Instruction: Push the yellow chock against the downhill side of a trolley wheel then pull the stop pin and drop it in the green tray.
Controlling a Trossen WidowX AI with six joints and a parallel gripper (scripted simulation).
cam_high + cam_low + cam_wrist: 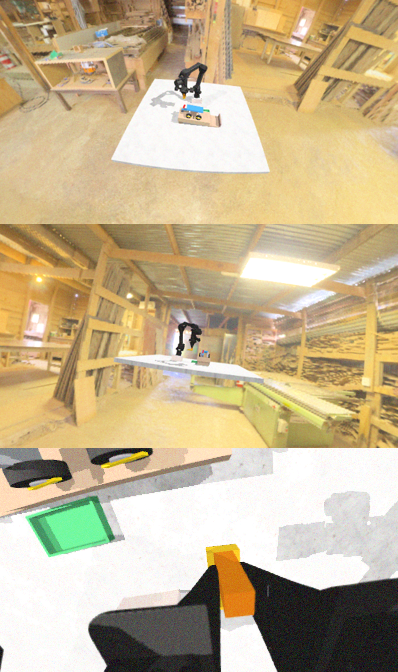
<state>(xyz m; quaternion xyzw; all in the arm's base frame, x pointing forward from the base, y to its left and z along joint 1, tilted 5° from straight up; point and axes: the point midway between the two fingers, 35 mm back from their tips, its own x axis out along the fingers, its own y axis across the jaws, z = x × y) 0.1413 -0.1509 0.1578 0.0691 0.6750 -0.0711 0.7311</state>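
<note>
Now: the yellow chock 20 mm behind my gripper tip and 10 mm below it. Round my gripper tip: red-headed stop pin 130 mm ahead, 10 mm to the right, 40 mm below; ramp 170 mm ahead, 100 mm to the left, 130 mm below; blue trolley 170 mm ahead, 90 mm to the left, 60 mm below.
</note>
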